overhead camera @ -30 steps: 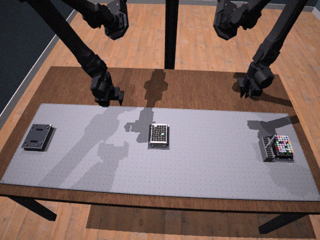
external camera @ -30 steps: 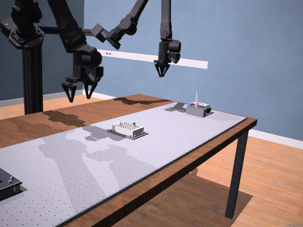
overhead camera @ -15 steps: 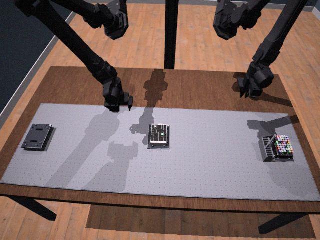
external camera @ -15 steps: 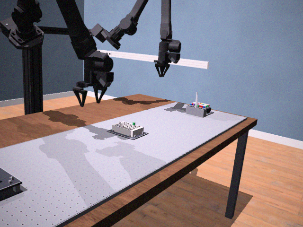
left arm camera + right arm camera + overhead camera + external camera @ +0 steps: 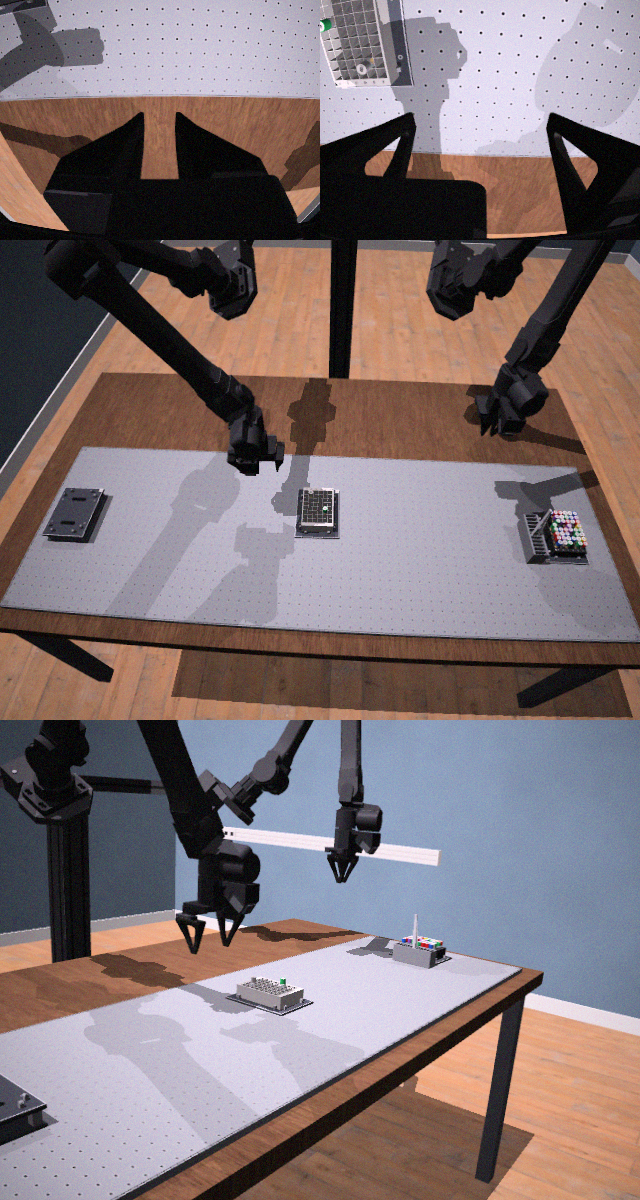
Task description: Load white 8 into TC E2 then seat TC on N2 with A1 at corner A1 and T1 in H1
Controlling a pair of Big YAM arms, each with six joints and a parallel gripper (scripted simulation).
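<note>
My right gripper is now 15 cm to the right of the tube carrier TC, 13 cm above it and 4 cm short of it. From my right hand the other things lie so: forceps holder H1: 73 cm to the left, 15 cm ahead, 13 cm below.
</note>
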